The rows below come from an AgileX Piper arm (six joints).
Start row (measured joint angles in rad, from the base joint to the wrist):
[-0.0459 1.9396 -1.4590 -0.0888 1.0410 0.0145]
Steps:
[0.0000 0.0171 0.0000 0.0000 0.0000 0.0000]
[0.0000 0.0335 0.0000 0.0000 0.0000 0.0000]
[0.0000 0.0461 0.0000 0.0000 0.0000 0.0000]
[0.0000 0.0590 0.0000 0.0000 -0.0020 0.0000]
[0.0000 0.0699 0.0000 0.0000 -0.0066 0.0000]
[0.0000 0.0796 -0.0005 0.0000 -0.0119 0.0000]
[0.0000 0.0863 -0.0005 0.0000 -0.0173 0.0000]
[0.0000 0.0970 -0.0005 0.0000 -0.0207 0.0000]
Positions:
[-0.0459 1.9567 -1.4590 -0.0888 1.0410 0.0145]
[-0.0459 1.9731 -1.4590 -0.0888 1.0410 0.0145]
[-0.0459 1.9857 -1.4590 -0.0888 1.0410 0.0145]
[-0.0459 1.9986 -1.4590 -0.0888 1.0390 0.0145]
[-0.0459 2.0095 -1.4590 -0.0888 1.0344 0.0145]
[-0.0459 2.0192 -1.4595 -0.0888 1.0291 0.0145]
[-0.0459 2.0259 -1.4595 -0.0888 1.0237 0.0145]
[-0.0459 2.0366 -1.4595 -0.0888 1.0203 0.0145]

